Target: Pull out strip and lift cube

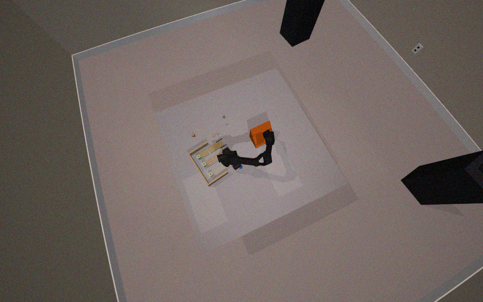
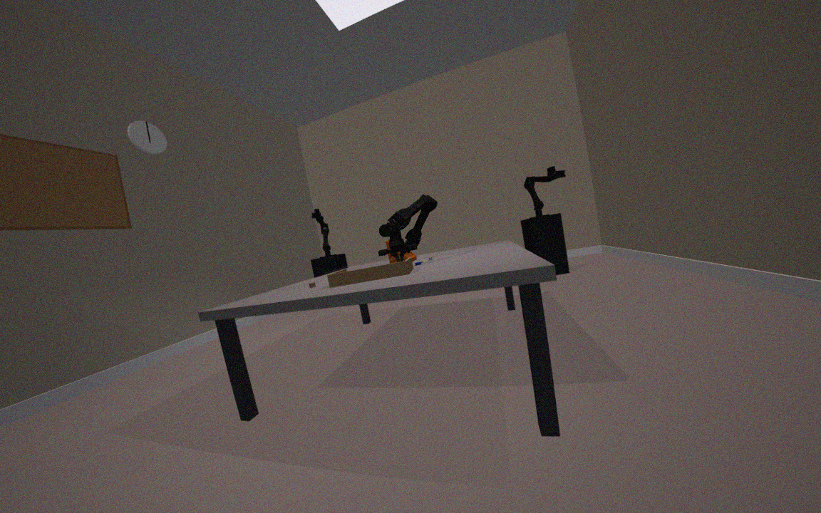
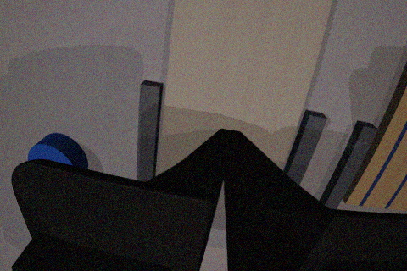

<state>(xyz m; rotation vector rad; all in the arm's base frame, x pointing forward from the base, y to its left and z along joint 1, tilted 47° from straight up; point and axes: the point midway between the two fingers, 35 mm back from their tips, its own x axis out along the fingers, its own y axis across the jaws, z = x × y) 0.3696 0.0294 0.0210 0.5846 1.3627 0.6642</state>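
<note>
The blue disc is 80 mm to the left of my gripper tip and 40 mm behind it.
</note>
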